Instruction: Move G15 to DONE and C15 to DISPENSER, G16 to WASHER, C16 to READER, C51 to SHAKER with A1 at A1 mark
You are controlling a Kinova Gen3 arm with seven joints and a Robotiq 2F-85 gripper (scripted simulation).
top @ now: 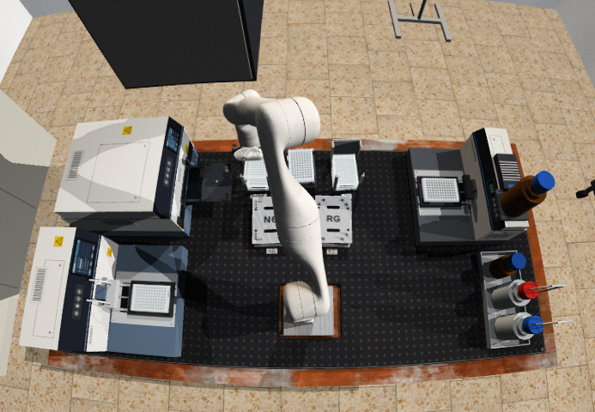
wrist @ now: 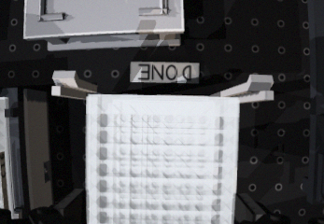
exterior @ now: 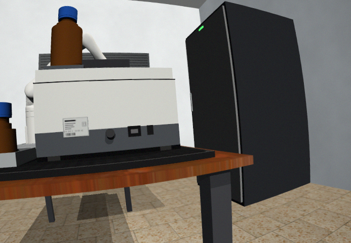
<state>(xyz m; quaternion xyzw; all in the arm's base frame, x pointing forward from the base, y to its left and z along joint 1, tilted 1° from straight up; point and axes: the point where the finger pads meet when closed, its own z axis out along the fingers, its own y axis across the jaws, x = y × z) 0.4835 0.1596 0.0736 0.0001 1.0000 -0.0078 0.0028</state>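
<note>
My hand is 90 mm past the DONE label and 100 mm above it. From my hand the other things lie so: N6 nest label 290 mm behind, 50 mm to the right, 100 mm below.
</note>
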